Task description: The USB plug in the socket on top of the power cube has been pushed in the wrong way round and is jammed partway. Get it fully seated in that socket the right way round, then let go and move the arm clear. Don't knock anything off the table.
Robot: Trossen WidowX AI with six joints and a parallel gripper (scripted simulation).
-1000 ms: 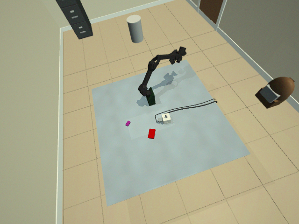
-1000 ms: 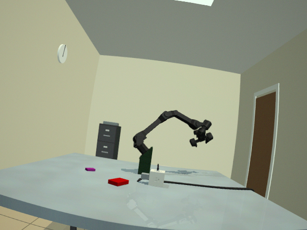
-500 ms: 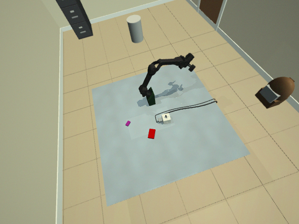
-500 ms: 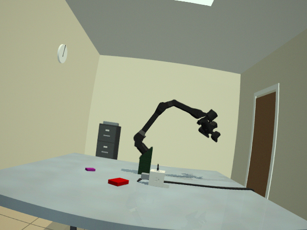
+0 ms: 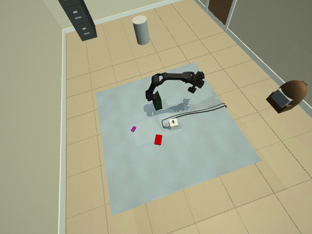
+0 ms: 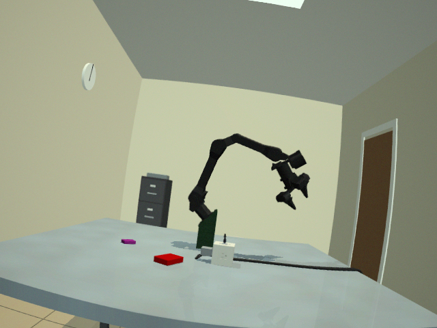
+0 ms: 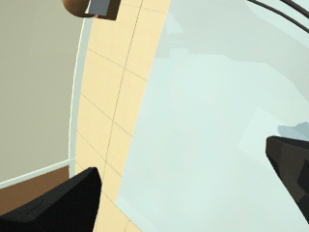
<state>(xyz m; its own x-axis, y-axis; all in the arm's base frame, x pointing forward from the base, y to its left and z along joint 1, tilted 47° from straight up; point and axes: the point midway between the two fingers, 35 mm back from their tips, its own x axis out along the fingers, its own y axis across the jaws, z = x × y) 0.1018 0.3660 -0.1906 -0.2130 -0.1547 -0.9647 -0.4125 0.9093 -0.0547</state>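
The dark USB plug is 200 mm ahead of my gripper tip, 330 mm to the right of it and 160 mm below it. From my gripper tip the other things lie so: red block: 290 mm ahead, 520 mm to the right, 250 mm below; then small magenta block: 90 mm ahead, 720 mm to the right, 250 mm below.
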